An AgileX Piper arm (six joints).
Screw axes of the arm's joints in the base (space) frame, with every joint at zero. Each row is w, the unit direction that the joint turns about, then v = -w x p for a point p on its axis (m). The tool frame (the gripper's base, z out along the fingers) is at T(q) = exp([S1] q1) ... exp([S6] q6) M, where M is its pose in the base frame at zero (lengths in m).
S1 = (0, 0, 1, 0.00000, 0.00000, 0.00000)
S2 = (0, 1, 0, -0.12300, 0.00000, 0.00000)
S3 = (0, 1, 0, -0.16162, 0.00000, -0.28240)
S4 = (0.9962, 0, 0.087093, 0.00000, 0.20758, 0.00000)
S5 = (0, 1, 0, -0.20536, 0.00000, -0.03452)
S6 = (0.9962, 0, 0.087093, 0.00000, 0.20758, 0.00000)
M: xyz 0.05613 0.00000 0.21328 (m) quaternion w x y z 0.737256 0 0.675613 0
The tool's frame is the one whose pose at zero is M.
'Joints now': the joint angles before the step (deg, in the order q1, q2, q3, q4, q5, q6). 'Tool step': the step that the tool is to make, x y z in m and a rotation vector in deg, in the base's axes. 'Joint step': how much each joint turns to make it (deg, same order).
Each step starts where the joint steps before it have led.
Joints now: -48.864 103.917 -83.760 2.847 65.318 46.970
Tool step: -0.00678 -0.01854 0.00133 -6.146 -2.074 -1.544
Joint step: -2.095 0.105 0.001 -2.390 -6.143 -0.096
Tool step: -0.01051 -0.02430 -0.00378 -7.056 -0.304 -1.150
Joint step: -2.653 1.100 -0.001 -4.246 -6.872 -0.160
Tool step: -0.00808 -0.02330 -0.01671 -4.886 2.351 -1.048
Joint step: -1.976 2.994 -0.001 -5.854 -5.506 1.611
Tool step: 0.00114 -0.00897 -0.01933 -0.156 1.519 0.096
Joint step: -0.343 2.864 0.118 -1.882 -2.206 0.672
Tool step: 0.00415 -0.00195 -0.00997 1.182 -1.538 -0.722
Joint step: 0.000 1.434 0.001 1.909 -1.312 0.215
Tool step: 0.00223 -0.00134 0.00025 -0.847 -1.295 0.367
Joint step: 0.000 0.084 0.002 0.756 -1.586 -0.485
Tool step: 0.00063 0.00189 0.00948 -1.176 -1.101 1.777
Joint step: 0.001 -1.270 -0.001 1.425 -0.562 -2.524
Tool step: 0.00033 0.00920 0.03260 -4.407 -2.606 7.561
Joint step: -0.001 -4.558 0.211 5.162 -1.361 -10.622
